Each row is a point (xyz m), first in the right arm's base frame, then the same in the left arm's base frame.
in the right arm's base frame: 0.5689 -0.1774 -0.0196
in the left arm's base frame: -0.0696 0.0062 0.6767
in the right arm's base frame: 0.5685 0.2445 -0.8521
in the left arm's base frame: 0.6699 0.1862 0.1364
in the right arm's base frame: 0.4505 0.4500 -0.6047
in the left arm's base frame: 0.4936 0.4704 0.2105
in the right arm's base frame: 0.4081 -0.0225 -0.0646
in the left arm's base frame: -0.0816 0.1774 0.5269
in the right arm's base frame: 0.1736 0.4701 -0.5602
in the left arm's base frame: 0.3001 0.5657 0.0301
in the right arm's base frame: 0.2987 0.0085 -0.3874
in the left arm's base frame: 0.0923 0.1485 0.2335
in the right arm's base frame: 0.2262 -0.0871 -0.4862
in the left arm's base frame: 0.0850 0.0504 0.1132
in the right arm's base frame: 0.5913 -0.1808 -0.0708
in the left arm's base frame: -0.0207 -0.0155 0.6601
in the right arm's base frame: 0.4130 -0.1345 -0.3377
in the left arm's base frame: 0.0767 0.0006 0.3512
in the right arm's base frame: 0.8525 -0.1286 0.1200
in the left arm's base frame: 0.0210 0.0215 0.9830
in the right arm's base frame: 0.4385 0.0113 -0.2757
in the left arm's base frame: 0.0990 0.1473 0.4124
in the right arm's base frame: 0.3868 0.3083 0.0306
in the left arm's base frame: -0.0469 0.5170 0.5760
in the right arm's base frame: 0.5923 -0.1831 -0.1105
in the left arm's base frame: 0.0074 -0.0282 0.6350
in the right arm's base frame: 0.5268 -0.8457 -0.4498
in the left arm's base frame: -0.0223 -0.7215 0.3577
